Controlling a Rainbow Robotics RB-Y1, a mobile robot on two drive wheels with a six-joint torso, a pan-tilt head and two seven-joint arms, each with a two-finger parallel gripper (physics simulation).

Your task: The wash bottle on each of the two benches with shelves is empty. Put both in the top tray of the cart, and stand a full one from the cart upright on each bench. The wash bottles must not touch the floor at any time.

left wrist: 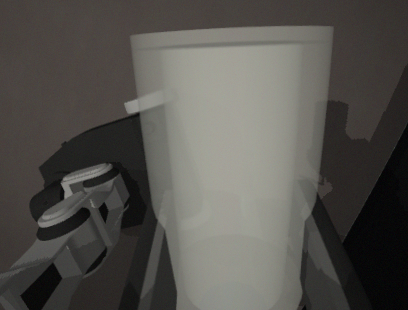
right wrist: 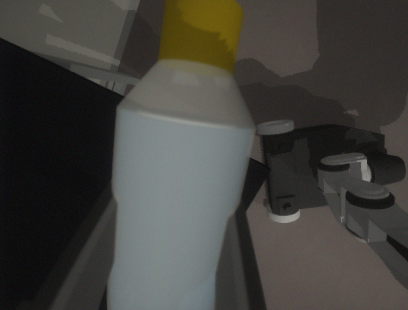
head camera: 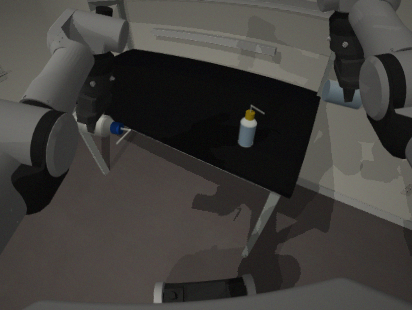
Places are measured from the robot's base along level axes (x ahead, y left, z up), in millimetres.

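Pixels of known places: left gripper, between the fingertips: (left wrist: 231, 201) (head camera: 96, 125); right gripper, between the fingertips: (right wrist: 176, 199) (head camera: 346, 95); robot's base, origin of its link: (head camera: 205, 297).
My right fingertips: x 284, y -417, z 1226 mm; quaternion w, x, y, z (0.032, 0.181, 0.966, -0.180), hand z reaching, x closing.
Ahead of a thing's pixels: the offset from my right fingertips to its top centre. "*": to the spot under its first point. Level surfaces: height alone.
A white wash bottle with a blue cap @[14 mm ahead, 657 mm left, 38 mm down] (head camera: 104, 126) (left wrist: 232, 140) lies sideways in my left gripper (head camera: 91, 124), which is shut on it at the table's left front edge in the head view. It shows no blue liquid. My right gripper (head camera: 349, 95) is shut on a wash bottle with light-blue contents @[* 10 mm back, 54 mm left, 14 mm up] (head camera: 333, 92) (right wrist: 182, 175), tilted on its side beyond the table's right edge in the head view; its yellow cap @[24 mm back, 68 mm right, 13 mm up] (right wrist: 201, 35) shows in the right wrist view. Another yellow-capped, blue-filled wash bottle @[153 mm ahead, 201 mm left, 137 mm down] (head camera: 247, 132) stands upright on the black table @[311 mm down] (head camera: 185, 95). The cart's top tray does not show.
The table has pale legs @[* 49 mm back, 125 mm left, 661 mm down] (head camera: 261, 225) over a brown floor @[1225 mm down] (head camera: 100, 225). A pale wall with a long bar (head camera: 215, 42) is behind it. My dark base (head camera: 210, 290) (right wrist: 305, 170) is at the bottom of the head view, in front of the table.
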